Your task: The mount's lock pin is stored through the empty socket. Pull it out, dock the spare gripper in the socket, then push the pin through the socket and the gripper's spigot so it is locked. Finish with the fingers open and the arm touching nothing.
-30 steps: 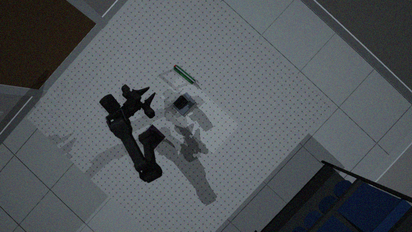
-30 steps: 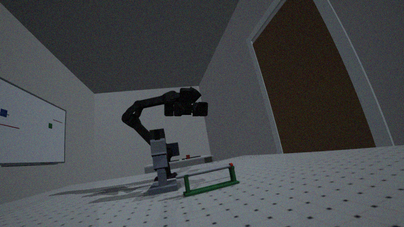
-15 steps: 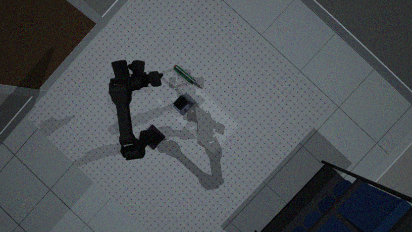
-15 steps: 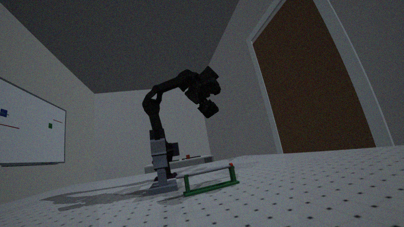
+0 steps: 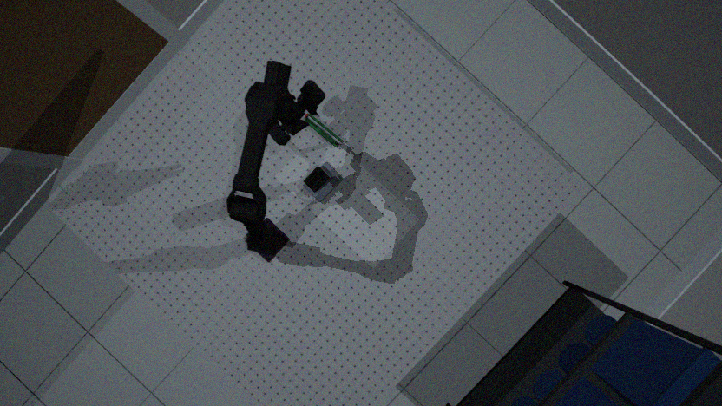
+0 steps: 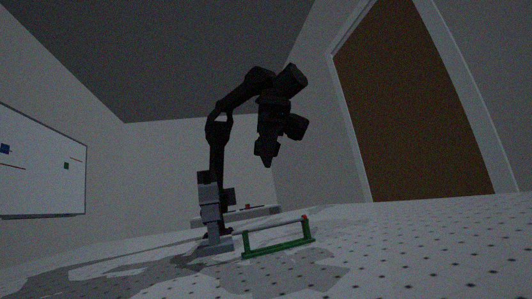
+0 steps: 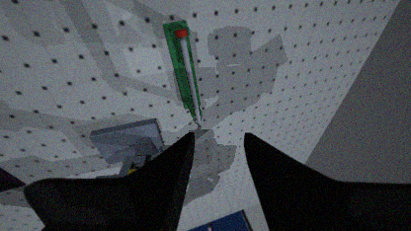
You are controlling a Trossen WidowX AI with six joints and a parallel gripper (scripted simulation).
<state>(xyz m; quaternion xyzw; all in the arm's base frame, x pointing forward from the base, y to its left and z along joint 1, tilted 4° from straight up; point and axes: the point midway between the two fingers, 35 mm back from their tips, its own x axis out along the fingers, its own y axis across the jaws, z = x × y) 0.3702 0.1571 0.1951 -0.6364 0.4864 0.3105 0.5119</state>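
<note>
Now: the green rack 14 cm below my gripper tip and 1 cm to the right of it. The rest, counted from my gripper tip: spare gripper 13 cm to the right, 11 cm behind, 4 cm below; then grey mount 13 cm to the right, 12 cm below, 11 cm behind.
</note>
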